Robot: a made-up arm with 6 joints.
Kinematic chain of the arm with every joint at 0, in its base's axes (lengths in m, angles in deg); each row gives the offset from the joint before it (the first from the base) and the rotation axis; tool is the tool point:
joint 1: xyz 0 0 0.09 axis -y
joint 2: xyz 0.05 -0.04 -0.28 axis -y
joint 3: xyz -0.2 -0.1 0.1 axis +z
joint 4: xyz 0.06 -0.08 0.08 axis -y
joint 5: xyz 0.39 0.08 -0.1 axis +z
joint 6: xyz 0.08 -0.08 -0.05 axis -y
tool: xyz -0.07 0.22 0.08
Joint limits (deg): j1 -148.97..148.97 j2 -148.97..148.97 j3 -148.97..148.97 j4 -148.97..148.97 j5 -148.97..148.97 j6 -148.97..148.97
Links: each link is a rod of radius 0.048 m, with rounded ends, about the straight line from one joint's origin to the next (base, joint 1, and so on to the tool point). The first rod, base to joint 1, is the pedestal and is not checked.
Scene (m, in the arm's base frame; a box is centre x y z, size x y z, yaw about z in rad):
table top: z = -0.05
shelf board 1: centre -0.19 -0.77 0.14 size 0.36 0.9 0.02 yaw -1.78
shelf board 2: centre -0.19 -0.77 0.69 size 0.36 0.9 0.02 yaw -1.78
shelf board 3: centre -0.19 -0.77 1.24 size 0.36 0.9 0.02 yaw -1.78
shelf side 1: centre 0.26 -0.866 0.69 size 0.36 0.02 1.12 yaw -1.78
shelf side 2: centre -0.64 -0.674 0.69 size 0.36 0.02 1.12 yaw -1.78
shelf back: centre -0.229 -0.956 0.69 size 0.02 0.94 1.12 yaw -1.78
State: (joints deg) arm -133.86 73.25 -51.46 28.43 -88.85 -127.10
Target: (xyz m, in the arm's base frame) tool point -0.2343 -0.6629 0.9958
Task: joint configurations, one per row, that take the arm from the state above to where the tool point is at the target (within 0.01 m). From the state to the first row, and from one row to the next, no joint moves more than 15 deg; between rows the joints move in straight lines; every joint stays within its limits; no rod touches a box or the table.
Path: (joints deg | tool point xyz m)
1: -128.97 67.06 -53.97 42.72 -100.17 -124.23 | 0.0871 -0.6798 0.4789
2: -124.07 60.86 -56.49 57.01 -111.50 -121.36 | 0.1052 -0.6109 0.5644
3: -119.18 54.67 -59.00 71.30 -122.82 -118.49 | 0.1038 -0.5250 0.6234
4: -114.28 48.47 -61.52 85.59 -134.15 -115.61 | 0.0870 -0.4327 0.6526
5: -121.22 58.94 -71.61 76.27 -121.23 -119.53 | 0.0702 -0.4813 0.7403
6: -128.16 69.41 -81.71 66.95 -108.31 -123.45 | 0.0337 -0.5347 0.8232
7: -135.09 79.88 -91.81 57.63 -95.39 -127.37 | -0.0285 -0.5883 0.8976
8: -142.03 90.36 -101.91 48.31 -82.48 -131.29 | -0.1189 -0.6341 0.9579
9: -148.97 100.83 -112.00 38.99 -69.56 -135.21 | -0.2343 -0.6629 0.9958

